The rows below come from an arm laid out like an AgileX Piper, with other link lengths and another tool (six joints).
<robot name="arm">
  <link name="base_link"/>
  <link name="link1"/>
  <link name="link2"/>
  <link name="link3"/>
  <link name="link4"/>
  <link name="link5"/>
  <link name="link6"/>
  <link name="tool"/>
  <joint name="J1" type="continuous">
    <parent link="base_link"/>
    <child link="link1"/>
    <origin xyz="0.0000 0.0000 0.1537"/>
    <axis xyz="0 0 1"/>
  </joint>
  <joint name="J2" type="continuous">
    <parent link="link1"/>
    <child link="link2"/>
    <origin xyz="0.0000 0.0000 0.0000" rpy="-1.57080 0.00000 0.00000"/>
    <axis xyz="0 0 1"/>
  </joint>
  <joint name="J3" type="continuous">
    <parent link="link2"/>
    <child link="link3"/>
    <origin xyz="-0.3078 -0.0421 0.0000"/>
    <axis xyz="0 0 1"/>
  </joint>
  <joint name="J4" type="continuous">
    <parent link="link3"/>
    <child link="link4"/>
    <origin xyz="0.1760 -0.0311 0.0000" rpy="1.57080 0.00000 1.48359"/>
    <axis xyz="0 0 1"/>
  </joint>
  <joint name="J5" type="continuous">
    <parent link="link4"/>
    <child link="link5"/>
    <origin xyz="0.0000 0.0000 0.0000" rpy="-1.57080 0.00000 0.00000"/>
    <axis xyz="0 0 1"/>
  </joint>
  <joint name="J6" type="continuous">
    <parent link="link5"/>
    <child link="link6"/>
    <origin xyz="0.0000 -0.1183 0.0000" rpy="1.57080 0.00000 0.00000"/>
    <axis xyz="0 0 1"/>
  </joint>
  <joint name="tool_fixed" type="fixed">
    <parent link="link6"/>
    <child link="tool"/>
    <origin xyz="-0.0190 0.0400 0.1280" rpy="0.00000 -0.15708 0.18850"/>
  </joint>
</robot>
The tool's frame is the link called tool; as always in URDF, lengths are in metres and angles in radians. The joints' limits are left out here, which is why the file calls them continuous.
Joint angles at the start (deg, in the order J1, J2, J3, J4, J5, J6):
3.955 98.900 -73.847 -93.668 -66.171 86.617
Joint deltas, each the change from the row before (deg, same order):
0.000 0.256 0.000 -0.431 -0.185 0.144
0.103 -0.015 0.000 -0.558 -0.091 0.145
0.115 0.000 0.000 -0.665 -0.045 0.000
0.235 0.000 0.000 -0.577 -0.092 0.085
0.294 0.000 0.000 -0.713 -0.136 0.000
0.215 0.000 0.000 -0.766 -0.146 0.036
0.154 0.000 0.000 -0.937 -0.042 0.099
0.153 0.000 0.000 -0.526 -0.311 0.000
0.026 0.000 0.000 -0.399 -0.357 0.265
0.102 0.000 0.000 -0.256 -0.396 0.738
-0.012 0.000 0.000 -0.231 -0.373 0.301
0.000 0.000 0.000 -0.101 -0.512 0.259
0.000 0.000 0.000 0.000 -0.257 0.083
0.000 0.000 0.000 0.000 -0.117 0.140
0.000 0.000 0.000 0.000 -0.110 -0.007
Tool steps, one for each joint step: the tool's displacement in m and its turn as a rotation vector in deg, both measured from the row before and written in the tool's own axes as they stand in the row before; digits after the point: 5 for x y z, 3 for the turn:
0.00268 -0.00085 0.00020 -0.102 0.519 0.223
0.00247 0.00078 0.00002 -0.130 0.555 -0.094
0.00308 0.00054 0.00006 -0.109 0.657 -0.276
0.00293 0.00145 0.00047 -0.256 0.632 -0.159
0.00371 0.00192 0.00055 -0.358 0.785 -0.298
0.00372 0.00148 0.00027 -0.286 0.803 -0.276
0.00420 0.00059 0.00009 -0.107 0.920 -0.295
0.00267 0.00194 0.00004 -0.410 0.582 -0.184
0.00170 0.00142 -0.00033 -0.304 0.425 0.154
0.00093 0.00199 0.00000 -0.344 0.334 0.676
0.00093 0.00133 -0.00040 -0.286 0.266 0.266
0.00053 0.00206 -0.00043 -0.449 0.176 0.296
0.00009 0.00107 -0.00020 -0.237 0.043 0.122
-0.00003 0.00047 -0.00008 -0.092 0.020 0.156
0.00007 0.00047 -0.00009 -0.108 0.019 0.010

